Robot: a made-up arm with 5 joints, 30 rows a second.
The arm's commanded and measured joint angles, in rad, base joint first. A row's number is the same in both.
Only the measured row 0 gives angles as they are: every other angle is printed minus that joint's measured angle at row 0.
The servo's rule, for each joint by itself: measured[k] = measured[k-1] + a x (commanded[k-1-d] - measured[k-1]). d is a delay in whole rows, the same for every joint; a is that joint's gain. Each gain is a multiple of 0.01, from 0.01 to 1. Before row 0 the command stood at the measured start. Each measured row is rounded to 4 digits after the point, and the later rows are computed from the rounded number. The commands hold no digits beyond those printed.
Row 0, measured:
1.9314, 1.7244, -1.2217, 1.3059, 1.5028
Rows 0 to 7, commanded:
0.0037, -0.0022, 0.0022, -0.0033, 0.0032
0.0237, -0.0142, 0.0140, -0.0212, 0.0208
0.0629, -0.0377, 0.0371, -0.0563, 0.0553
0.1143, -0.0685, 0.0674, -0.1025, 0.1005
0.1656, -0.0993, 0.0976, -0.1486, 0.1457
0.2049, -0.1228, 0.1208, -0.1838, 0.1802
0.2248, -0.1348, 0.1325, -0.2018, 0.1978
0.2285, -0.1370, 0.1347, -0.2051, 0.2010
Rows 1 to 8, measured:
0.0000, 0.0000, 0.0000, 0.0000, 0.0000
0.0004, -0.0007, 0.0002, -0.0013, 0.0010
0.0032, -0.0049, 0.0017, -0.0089, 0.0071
0.0104, -0.0151, 0.0056, -0.0269, 0.0220
0.0229, -0.0317, 0.0124, -0.0556, 0.0463
0.0400, -0.0527, 0.0218, -0.0909, 0.0771
0.0598, -0.0744, 0.0327, -0.1262, 0.1091
0.0796, -0.0931, 0.0437, -0.1549, 0.1366
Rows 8 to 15, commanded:
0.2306, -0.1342, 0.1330, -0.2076, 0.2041
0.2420, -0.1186, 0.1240, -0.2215, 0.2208
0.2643, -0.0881, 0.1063, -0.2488, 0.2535
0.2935, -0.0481, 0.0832, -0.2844, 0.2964
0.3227, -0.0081, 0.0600, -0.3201, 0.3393
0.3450, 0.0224, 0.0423, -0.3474, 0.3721
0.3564, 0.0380, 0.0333, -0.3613, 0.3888
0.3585, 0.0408, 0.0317, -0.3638, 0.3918
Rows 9 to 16, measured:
0.0975, -0.1067, 0.0537, -0.1740, 0.1566
0.1135, -0.1152, 0.0624, -0.1868, 0.1713
0.1289, -0.1163, 0.0692, -0.2000, 0.1866
0.1451, -0.1076, 0.0733, -0.2185, 0.2073
0.1629, -0.0892, 0.0744, -0.2435, 0.2349
0.1821, -0.0641, 0.0728, -0.2726, 0.2673
0.2016, -0.0373, 0.0694, -0.3010, 0.2998
0.2202, -0.0140, 0.0654, -0.3239, 0.3274

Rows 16 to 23, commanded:
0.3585, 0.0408, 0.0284, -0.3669, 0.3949
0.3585, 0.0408, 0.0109, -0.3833, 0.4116
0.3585, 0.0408, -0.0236, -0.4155, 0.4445
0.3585, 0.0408, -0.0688, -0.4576, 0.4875
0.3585, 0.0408, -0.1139, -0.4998, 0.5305
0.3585, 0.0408, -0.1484, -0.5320, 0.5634
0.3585, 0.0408, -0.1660, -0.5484, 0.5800
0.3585, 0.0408, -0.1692, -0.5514, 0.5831
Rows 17 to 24, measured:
0.2368, 0.0030, 0.0617, -0.3391, 0.3474
0.2514, 0.0147, 0.0580, -0.3497, 0.3621
0.2643, 0.0228, 0.0528, -0.3625, 0.3774
0.2756, 0.0284, 0.0444, -0.3826, 0.3982
0.2855, 0.0322, 0.0319, -0.4111, 0.4259
0.2943, 0.0349, 0.0159, -0.4448, 0.4583
0.3020, 0.0367, -0.0022, -0.4779, 0.4909
0.3088, 0.0380, -0.0202, -0.5047, 0.5185

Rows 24 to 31, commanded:
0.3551, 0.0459, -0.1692, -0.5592, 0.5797
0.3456, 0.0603, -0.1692, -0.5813, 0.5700
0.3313, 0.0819, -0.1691, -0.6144, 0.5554
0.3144, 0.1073, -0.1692, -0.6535, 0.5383
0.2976, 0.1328, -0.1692, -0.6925, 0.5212
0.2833, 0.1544, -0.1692, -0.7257, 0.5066
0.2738, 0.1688, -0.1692, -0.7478, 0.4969
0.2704, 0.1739, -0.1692, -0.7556, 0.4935
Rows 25 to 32, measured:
0.3148, 0.0389, -0.0366, -0.5224, 0.5385
0.3196, 0.0411, -0.0512, -0.5364, 0.5513
0.3227, 0.0471, -0.0642, -0.5535, 0.5571
0.3237, 0.0579, -0.0757, -0.5766, 0.5566
0.3226, 0.0732, -0.0860, -0.6058, 0.5509
0.3196, 0.0917, -0.0952, -0.6387, 0.5417
0.3152, 0.1111, -0.1033, -0.6718, 0.5308
0.3102, 0.1290, -0.1105, -0.7007, 0.5203

